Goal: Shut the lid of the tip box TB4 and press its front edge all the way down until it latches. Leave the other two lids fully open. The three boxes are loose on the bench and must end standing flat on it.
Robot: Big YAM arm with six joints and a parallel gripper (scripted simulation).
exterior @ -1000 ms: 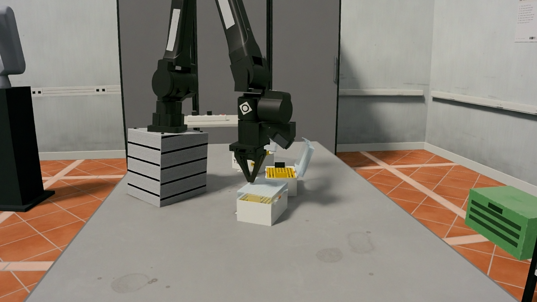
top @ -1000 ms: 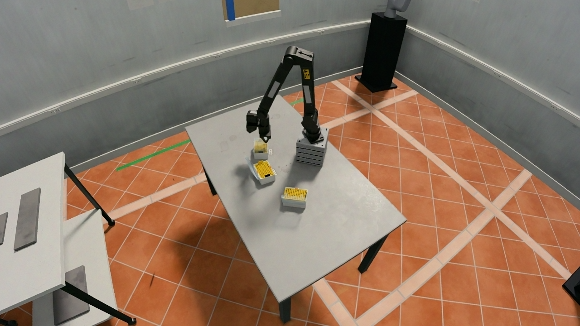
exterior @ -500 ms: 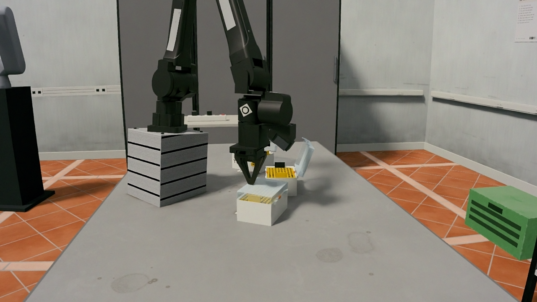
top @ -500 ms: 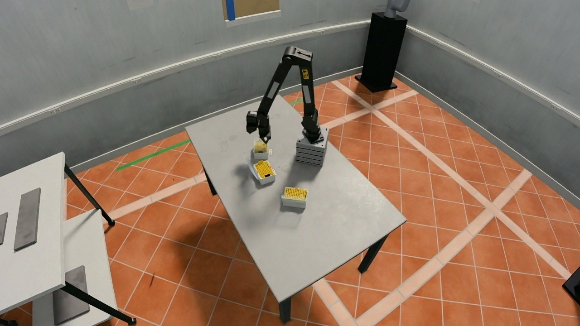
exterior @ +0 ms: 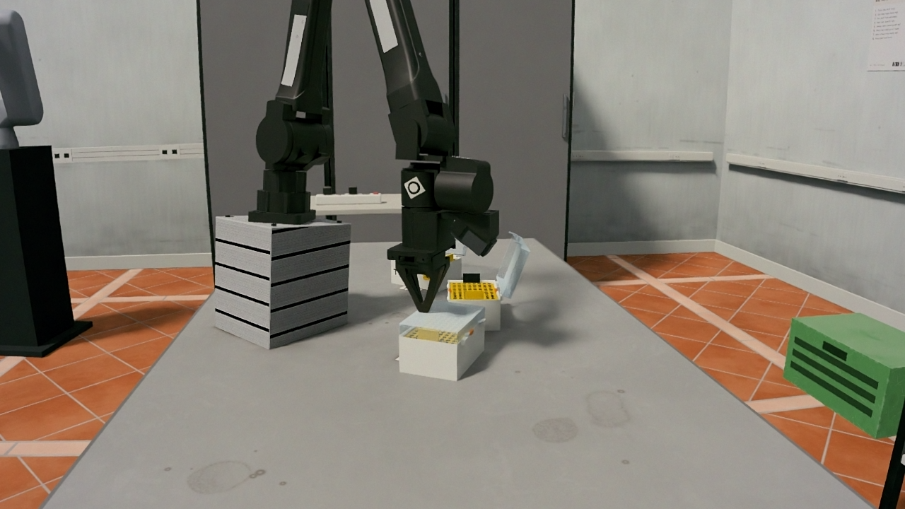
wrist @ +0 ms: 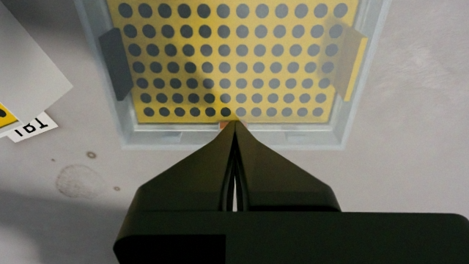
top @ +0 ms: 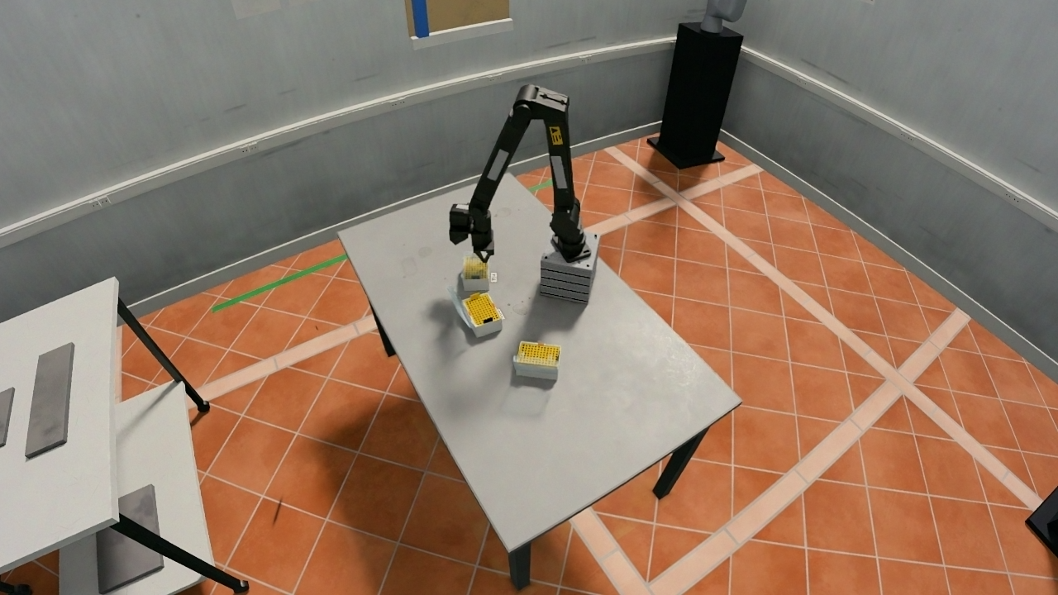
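The box is 3 cm ahead of my hand, 1 cm to the right of it and 4 cm below it. From my hand the other things lie so: lid (14 cm ahead, 18 cm to the left, 2 cm above); then bench tag reading tb4 (2 cm behind, 1 cm to the left, 8 cm below).
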